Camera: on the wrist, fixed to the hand. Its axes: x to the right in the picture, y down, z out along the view.
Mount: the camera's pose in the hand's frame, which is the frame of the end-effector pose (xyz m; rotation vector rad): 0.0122 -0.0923 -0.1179 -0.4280 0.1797 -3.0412
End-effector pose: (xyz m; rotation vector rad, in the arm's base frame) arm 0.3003 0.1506 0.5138 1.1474 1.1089 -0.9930
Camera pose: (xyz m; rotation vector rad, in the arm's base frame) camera 0.1960 0.2528 0.4785 1.3183 -1.5361 1.2927
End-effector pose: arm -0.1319 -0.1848 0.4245 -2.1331 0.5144 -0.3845
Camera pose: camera -0.1540 -0.2242 0.5678 0.7681 2.1421 1.2458
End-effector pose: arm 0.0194 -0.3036 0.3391 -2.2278 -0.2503 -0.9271
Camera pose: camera -0.0749 -0.3159 0.4554 -0.0978 1.9301 1.0389
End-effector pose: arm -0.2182 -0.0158 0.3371 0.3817 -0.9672 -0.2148
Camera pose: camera -0.1141 -0.0784 0.2487 -1.0780 -0.7112 2.8180
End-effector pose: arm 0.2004 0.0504 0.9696 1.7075 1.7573 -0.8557
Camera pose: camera 0.1137 0.1479 1.0440 1.7450 -1.9203 0.4052
